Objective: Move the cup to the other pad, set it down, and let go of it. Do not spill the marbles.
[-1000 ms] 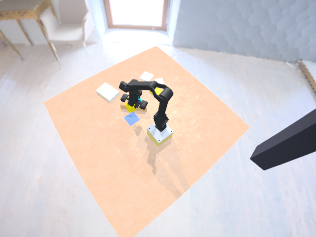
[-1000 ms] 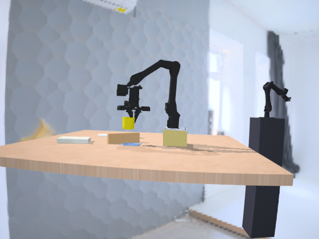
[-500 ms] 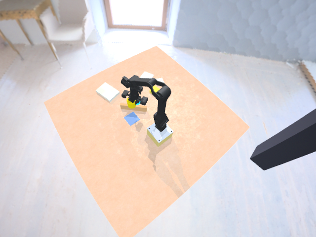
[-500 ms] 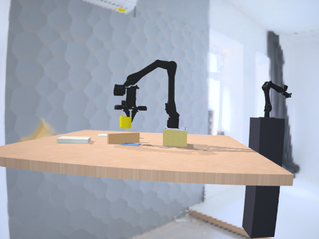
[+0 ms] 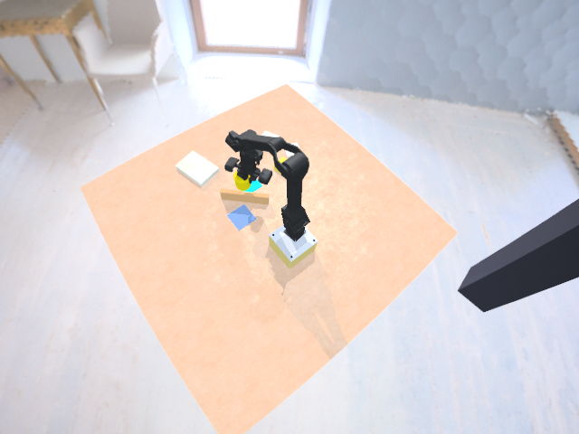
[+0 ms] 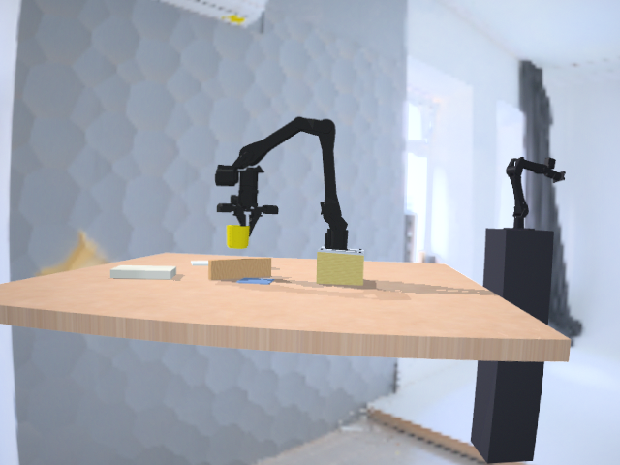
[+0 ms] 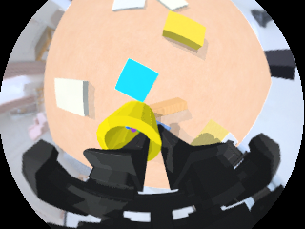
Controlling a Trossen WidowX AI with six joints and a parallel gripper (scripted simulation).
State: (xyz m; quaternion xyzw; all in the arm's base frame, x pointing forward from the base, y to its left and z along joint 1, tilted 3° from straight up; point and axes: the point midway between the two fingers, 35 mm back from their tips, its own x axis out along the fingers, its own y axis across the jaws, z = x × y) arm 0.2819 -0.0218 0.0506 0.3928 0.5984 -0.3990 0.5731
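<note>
The cyan pad is 7 cm ahead of my gripper tip, 5 cm to the right of it and 13 cm below it. From my gripper tip the other things lie so: wooden bar (1 cm ahead, 2 cm to the left, 11 cm below); then yellow cup (2 cm ahead, 1 cm to the left); then pale blue pad (4 cm behind, 9 cm to the left, 13 cm below).
</note>
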